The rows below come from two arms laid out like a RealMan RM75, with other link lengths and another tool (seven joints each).
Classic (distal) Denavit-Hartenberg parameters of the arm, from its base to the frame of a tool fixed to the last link. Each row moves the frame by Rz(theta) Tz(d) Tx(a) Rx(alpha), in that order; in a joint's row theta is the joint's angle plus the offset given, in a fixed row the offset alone. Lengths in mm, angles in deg.
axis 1: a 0; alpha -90; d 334.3; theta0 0
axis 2: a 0; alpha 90; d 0; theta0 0
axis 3: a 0; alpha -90; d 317.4; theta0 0
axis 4: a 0; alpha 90; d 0; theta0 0
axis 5: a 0; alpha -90; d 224.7; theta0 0
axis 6: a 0; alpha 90; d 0; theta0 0
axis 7: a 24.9; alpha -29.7; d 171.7; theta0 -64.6
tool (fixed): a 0; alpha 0; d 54.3; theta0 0
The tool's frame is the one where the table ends.
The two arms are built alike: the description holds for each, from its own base.
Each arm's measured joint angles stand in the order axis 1, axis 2, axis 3, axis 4, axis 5, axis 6, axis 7.
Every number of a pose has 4 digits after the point. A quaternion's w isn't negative.
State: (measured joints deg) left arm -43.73 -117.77 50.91 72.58 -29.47 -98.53 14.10; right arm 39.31 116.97 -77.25 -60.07 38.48 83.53 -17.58
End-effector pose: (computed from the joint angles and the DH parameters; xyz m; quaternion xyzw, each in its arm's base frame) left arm -0.2385 0.4935 0.0837 -0.3842 -0.8653 -0.3090 0.0906; right arm 0.2945 0.3985 -0.0184 0.9619 -0.0374 0.1818 0.2006
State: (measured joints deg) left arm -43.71 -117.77 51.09 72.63 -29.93 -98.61 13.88; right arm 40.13 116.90 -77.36 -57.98 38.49 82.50 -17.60
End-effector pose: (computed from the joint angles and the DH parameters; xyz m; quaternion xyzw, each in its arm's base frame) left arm -0.2367 0.4930 0.0827 -0.3838 -0.8658 -0.3091 0.0872; right arm 0.2965 0.4006 -0.0219 0.9612 -0.0422 0.1826 0.2023
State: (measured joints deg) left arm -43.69 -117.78 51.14 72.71 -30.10 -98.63 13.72; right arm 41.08 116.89 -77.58 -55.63 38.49 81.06 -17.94
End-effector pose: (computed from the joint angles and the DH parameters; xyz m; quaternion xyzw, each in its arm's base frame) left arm -0.2360 0.4929 0.0826 -0.3831 -0.8659 -0.3098 0.0862; right arm 0.2985 0.4037 -0.0264 0.9606 -0.0437 0.1847 0.2029
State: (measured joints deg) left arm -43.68 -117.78 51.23 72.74 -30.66 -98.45 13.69; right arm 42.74 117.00 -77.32 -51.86 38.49 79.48 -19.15
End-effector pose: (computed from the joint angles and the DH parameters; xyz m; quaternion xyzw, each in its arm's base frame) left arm -0.2338 0.4935 0.0821 -0.3841 -0.8651 -0.3121 0.0822; right arm 0.3004 0.4070 -0.0331 0.9590 -0.0431 0.1867 0.2087
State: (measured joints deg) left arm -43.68 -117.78 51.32 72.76 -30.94 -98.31 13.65; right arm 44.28 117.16 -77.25 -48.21 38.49 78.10 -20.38
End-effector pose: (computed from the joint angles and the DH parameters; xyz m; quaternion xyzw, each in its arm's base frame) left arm -0.2325 0.4939 0.0818 -0.3847 -0.8645 -0.3134 0.0804; right arm 0.3026 0.4081 -0.0401 0.9566 -0.0421 0.1899 0.2168
